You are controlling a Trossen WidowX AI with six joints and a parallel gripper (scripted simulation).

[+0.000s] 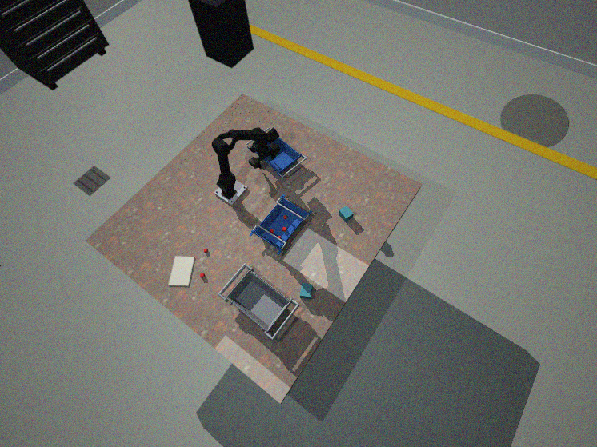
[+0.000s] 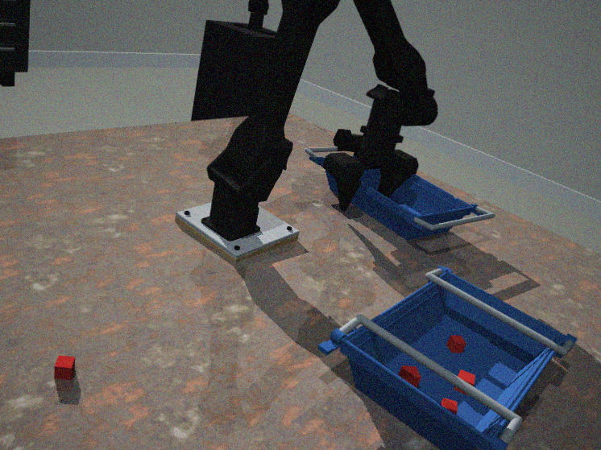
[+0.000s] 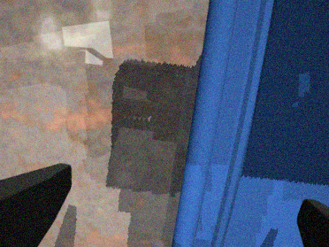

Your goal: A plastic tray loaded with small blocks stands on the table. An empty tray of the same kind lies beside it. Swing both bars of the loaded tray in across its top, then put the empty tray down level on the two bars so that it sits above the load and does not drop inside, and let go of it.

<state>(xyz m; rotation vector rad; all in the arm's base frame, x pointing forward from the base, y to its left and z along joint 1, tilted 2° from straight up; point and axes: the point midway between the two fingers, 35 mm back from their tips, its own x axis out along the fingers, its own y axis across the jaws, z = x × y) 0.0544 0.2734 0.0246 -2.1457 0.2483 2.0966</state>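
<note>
My gripper tip is now 8 cm to the right of the blue tray, 3 cm below it and 2 cm short of it. From my gripper tip the other things lie so: white slab: 75 cm to the right, 4 cm ahead, 1 cm below.
</note>
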